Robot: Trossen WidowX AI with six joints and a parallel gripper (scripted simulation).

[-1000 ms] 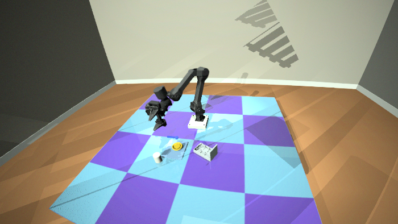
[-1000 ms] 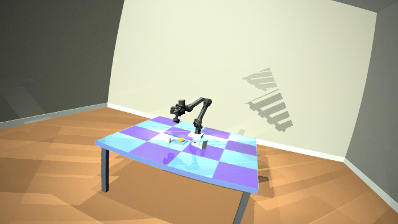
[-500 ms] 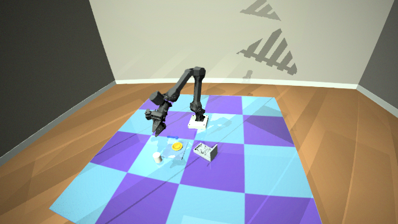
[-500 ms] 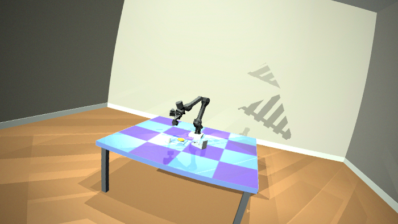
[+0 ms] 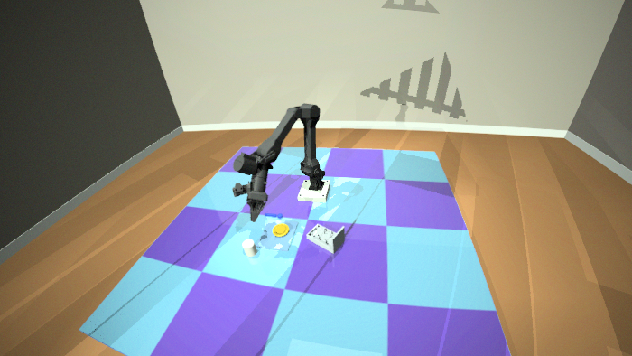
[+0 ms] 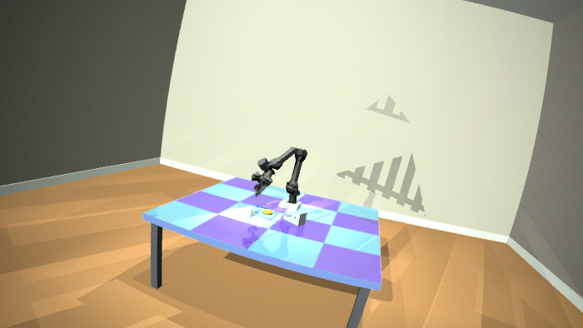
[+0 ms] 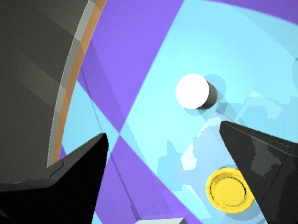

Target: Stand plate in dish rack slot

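My gripper tip is 12 cm above the yellow plate, 8 cm past it and 5 cm to the right of it. Round my gripper tip: blue spoon: 17 cm behind, 13 cm below, 1 cm to the right; white cup: 11 cm below, 4 cm ahead, 3 cm to the right; grey dish rack: 23 cm to the left, 11 cm below, 9 cm behind.
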